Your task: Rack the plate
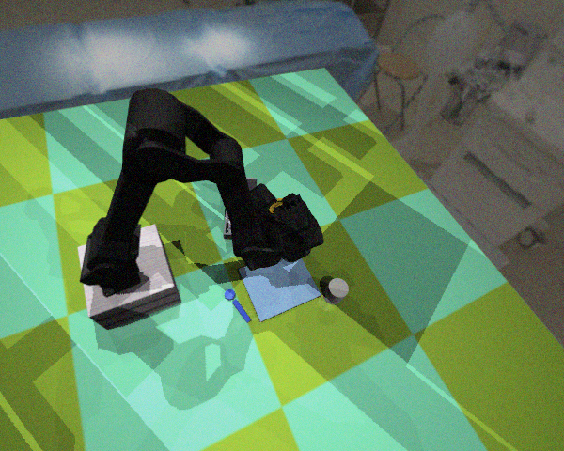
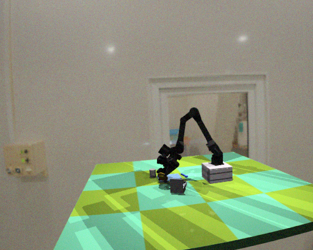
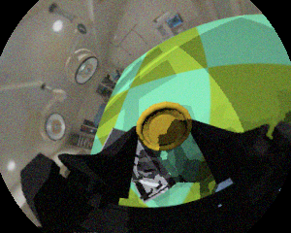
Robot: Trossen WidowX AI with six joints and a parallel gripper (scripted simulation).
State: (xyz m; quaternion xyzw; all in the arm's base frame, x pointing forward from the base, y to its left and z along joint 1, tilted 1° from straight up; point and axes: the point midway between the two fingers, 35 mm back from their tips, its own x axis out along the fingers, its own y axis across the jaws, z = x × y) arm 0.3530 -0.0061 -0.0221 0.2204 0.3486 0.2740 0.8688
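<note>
Right now my gripper tip is 8 cm past the grey dish rack, 6 cm to the right of it and 3 cm above it. Round my gripper tip: cup (23 cm to the right, 3 cm below, 1 cm ahead); then yellow plate (right at my gripper tip); then blue spoon (19 cm behind, 14 cm to the right, 5 cm below).
</note>
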